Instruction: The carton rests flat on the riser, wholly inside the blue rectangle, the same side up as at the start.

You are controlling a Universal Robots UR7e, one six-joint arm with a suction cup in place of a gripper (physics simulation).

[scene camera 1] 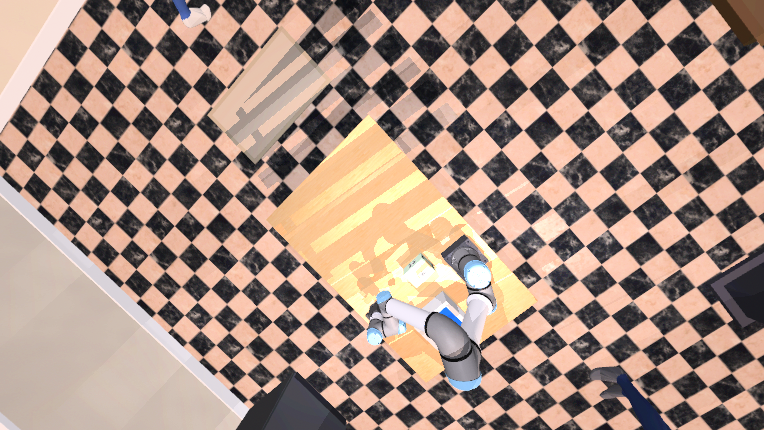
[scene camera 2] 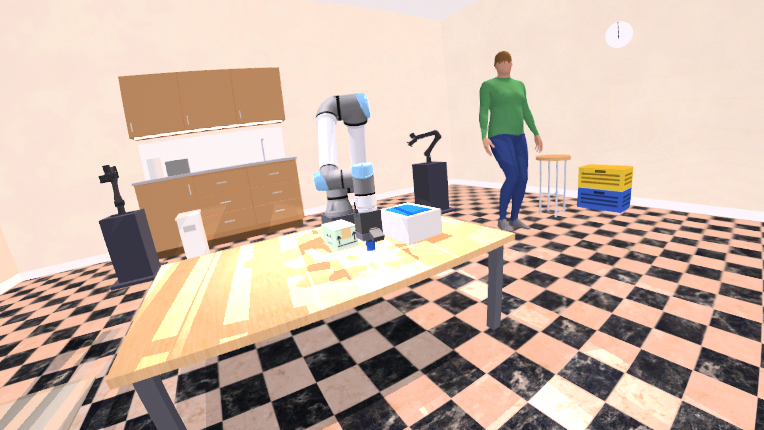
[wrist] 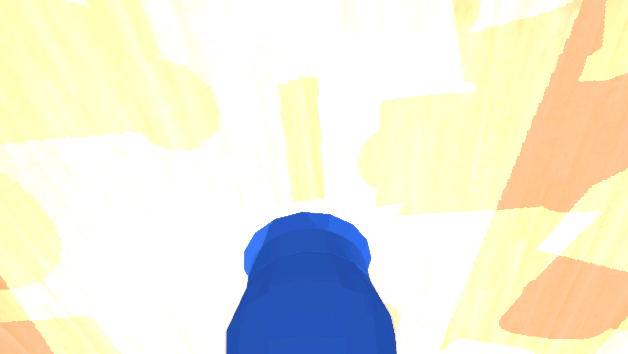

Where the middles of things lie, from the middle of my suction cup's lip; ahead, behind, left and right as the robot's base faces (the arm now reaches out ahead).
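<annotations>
Pale carton (scene camera 2: 339, 235): 10 mm to the right of my suction cup, 30 mm below, 320 mm behind. White riser (scene camera 2: 409, 223): 310 mm to the left of the suction cup, 220 mm behind, 20 mm below.
</annotations>
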